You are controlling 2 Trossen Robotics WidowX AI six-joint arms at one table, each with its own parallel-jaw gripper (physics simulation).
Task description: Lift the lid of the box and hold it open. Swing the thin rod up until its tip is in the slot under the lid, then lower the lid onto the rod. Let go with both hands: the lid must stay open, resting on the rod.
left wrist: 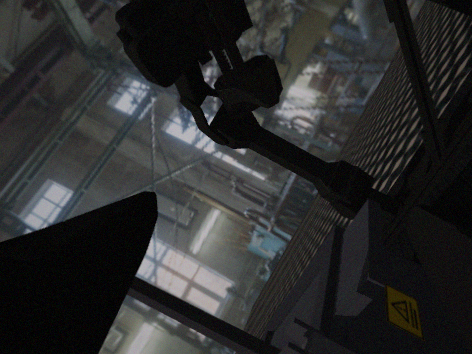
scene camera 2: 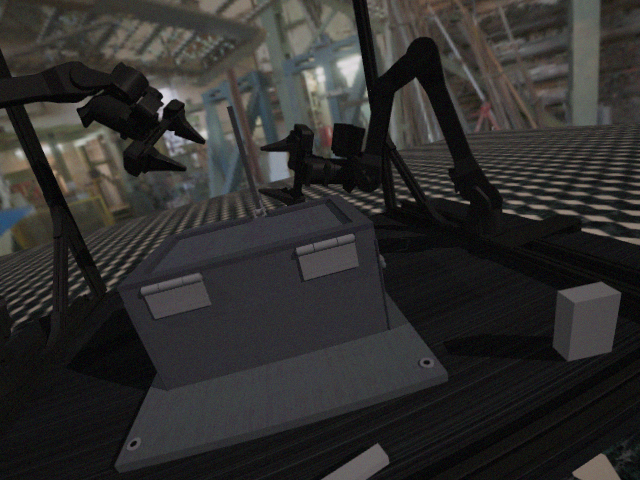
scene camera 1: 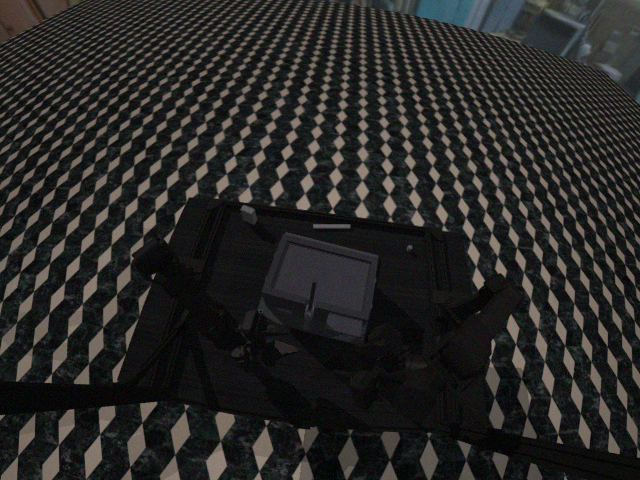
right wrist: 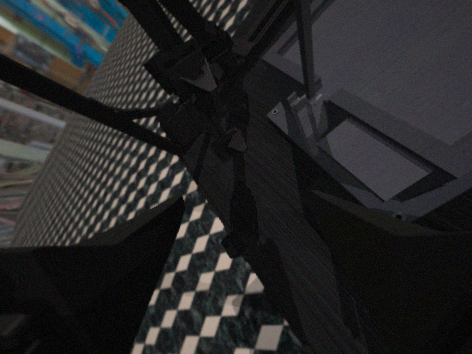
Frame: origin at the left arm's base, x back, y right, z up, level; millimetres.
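Where they show: left gripper, between the fingertips: (left wrist: 281,210) (scene camera 2: 259,170) (scene camera 1: 294,341) (right wrist: 232,125); right gripper, between the fingertips: (left wrist: 254,53) (scene camera 2: 195,155) (scene camera 1: 344,359) (right wrist: 245,199); left arm's base, origin of its link: (scene camera 2: 485,231) (right wrist: 231,67); right arm's base, origin of its link: (left wrist: 391,213) (scene camera 2: 4,390) (scene camera 1: 442,316).
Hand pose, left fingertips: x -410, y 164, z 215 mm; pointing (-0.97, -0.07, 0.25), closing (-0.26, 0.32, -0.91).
Each offset is from my left fingertips to the top centre of the thing. "pt": to the spot under its first point.
The grey box (scene camera 1: 283,314) (scene camera 2: 268,320) stands mid-table, with its lid @[dy -207, dx -52, dz -70 mm] (scene camera 1: 323,273) (scene camera 2: 258,235) (right wrist: 395,60) down. The thin rod @[dy -107, dx -28, dz +119 mm] (scene camera 1: 313,294) (scene camera 2: 241,149) (right wrist: 305,50) stands up, leaning a little, from a bracket @[pt dy -81, dx -32, dz -72 mm] (right wrist: 305,115) at the box's front; its upper end is free above the lid. My left gripper (scene camera 2: 261,170) is open and empty, beside the rod and apart from it, near the box's front edge. One of its fingers shows dark in the left wrist view. My right gripper (scene camera 2: 194,155) (right wrist: 245,199) is open and empty, across the rod and higher, in front of the box.
A white block @[dy -473, dx +257, dz -158 mm] (scene camera 1: 248,213) (scene camera 2: 584,322) and a pale bar @[dy -491, dx -74, dz -224 mm] (scene camera 1: 331,226) (scene camera 2: 359,465) lie behind the box. A small pale object @[dy -433, dx -392, dz -209 mm] (scene camera 1: 409,248) is right of them in scene camera 1. The box's base plate @[pt dy -375, dx -67, dz -222 mm] (scene camera 2: 289,395) juts out at the hinge side. A yellow warning label @[dy -98, dx -125, dz -113 mm] (left wrist: 404,310) shows.
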